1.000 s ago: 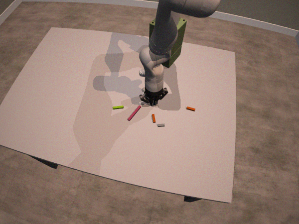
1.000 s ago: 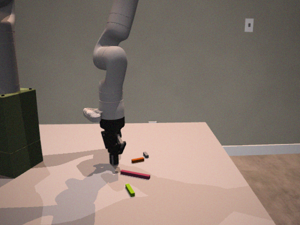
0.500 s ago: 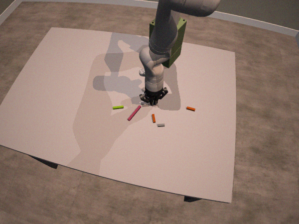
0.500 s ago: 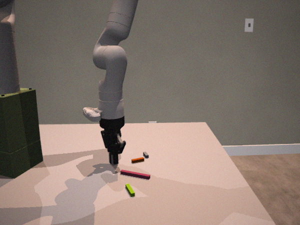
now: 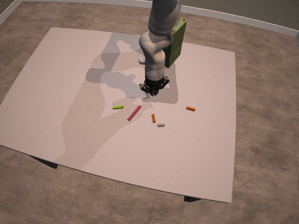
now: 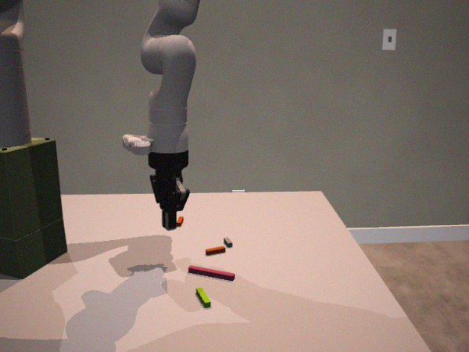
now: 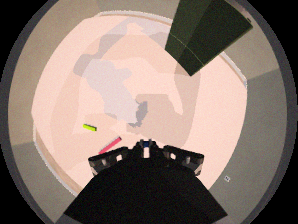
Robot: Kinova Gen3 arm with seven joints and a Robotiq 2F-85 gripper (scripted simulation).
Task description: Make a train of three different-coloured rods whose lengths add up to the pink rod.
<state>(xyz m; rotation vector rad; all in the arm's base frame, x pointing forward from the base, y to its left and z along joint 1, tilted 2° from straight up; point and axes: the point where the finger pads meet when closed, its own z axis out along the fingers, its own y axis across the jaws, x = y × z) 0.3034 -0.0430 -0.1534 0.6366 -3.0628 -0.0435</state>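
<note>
The grey rod is 12 cm ahead of my hand, 4 cm to the left of it and 8 cm below it. Round my hand: pink rod (7 cm ahead, 9 cm to the right, 8 cm below); lime rod (5 cm ahead, 17 cm to the right, 8 cm below); blue rod (1 cm below).
</note>
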